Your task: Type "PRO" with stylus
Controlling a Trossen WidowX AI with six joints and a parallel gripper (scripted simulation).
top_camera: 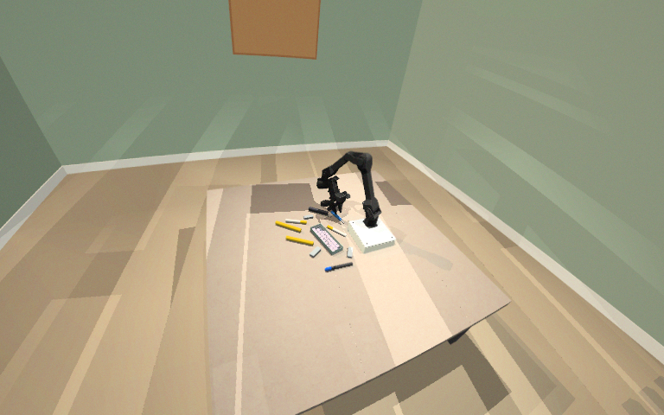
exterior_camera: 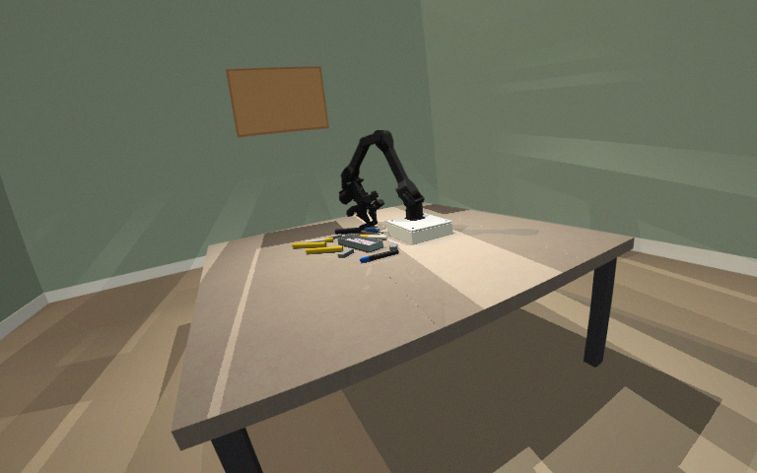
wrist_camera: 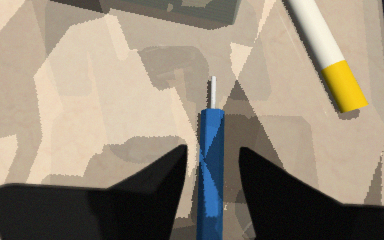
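My gripper tip is 3 cm above the blue stylus and 2 cm to the right of it. Also, from my gripper tip: grey block (24 cm ahead, 20 cm to the left, 3 cm below); grey stylus tip (5 cm to the left, 3 cm below, 1 cm behind); blue-capped dark pen (32 cm to the left, 20 cm ahead, 3 cm below).
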